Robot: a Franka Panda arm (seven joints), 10 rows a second.
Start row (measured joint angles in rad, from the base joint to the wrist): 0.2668, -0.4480, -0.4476, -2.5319, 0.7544, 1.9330, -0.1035
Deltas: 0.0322, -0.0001, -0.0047, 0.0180, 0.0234, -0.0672, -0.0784; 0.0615, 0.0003, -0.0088, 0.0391, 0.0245, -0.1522, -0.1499; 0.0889, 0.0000, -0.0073, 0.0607, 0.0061, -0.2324, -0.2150; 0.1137, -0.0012, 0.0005, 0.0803, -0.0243, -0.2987, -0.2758; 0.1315, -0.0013, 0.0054, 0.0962, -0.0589, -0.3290, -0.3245; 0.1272, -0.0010, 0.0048, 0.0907, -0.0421, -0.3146, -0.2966; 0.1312, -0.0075, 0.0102, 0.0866, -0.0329, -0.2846, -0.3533; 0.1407, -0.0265, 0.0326, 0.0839, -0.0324, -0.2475, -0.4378; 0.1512, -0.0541, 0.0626, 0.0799, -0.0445, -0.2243, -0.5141; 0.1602, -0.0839, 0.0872, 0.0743, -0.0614, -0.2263, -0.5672; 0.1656, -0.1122, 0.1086, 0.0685, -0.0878, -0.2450, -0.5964; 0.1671, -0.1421, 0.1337, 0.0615, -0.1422, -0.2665, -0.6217
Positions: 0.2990, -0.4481, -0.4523, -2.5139, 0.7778, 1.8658, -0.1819; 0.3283, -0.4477, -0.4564, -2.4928, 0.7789, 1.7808, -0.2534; 0.3557, -0.4480, -0.4549, -2.4712, 0.7605, 1.7006, -0.3185; 0.3805, -0.4492, -0.4471, -2.4516, 0.7301, 1.6343, -0.3793; 0.3983, -0.4493, -0.4422, -2.4357, 0.6955, 1.6040, -0.4280; 0.3940, -0.4490, -0.4428, -2.4412, 0.7123, 1.6184, -0.4001; 0.3980, -0.4555, -0.4374, -2.4453, 0.7215, 1.6484, -0.4568; 0.4075, -0.4745, -0.4150, -2.4480, 0.7220, 1.6855, -0.5413; 0.4180, -0.5021, -0.3850, -2.4520, 0.7099, 1.7087, -0.6176; 0.4270, -0.5319, -0.3604, -2.4576, 0.6930, 1.7067, -0.6707; 0.4324, -0.5602, -0.3390, -2.4634, 0.6666, 1.6880, -0.6999; 0.4339, -0.5901, -0.3139, -2.4704, 0.6122, 1.6665, -0.7252
